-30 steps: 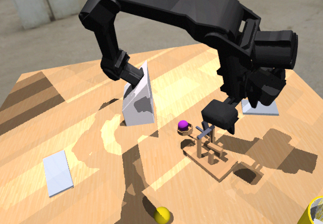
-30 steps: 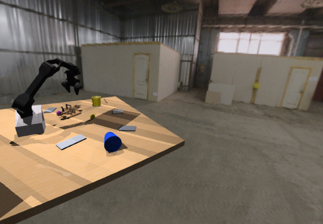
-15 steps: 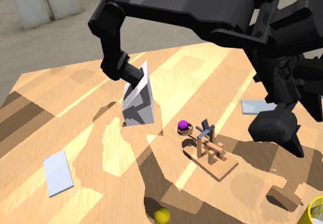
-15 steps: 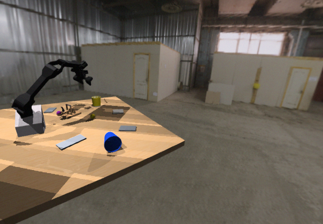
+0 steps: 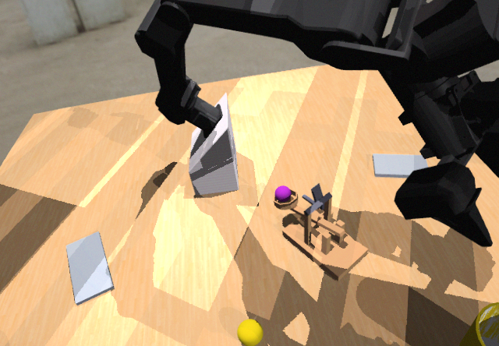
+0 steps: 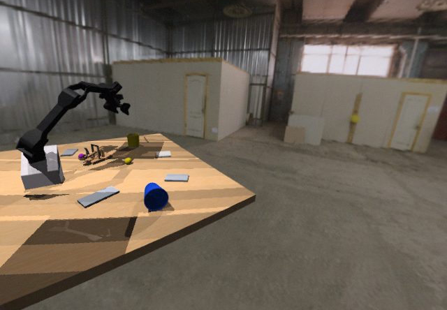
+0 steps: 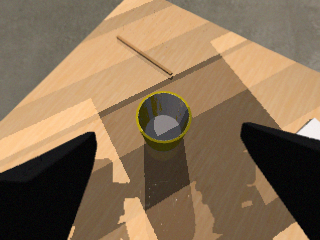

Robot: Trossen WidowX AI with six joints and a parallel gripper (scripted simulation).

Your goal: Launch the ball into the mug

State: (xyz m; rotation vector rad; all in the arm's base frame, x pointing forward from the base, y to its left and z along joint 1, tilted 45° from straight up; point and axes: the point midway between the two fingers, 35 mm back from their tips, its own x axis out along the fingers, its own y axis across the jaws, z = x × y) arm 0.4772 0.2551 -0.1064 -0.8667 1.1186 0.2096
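The purple ball is 300 mm behind my gripper tip, 170 mm to the right of it and 210 mm below it. Round my gripper tip: yellow ball: 60 mm behind, 280 mm to the right, 250 mm below; wooden catapult: 240 mm behind, 130 mm to the right, 220 mm below; yellow mug: 70 mm ahead, 40 mm to the left, 240 mm below.
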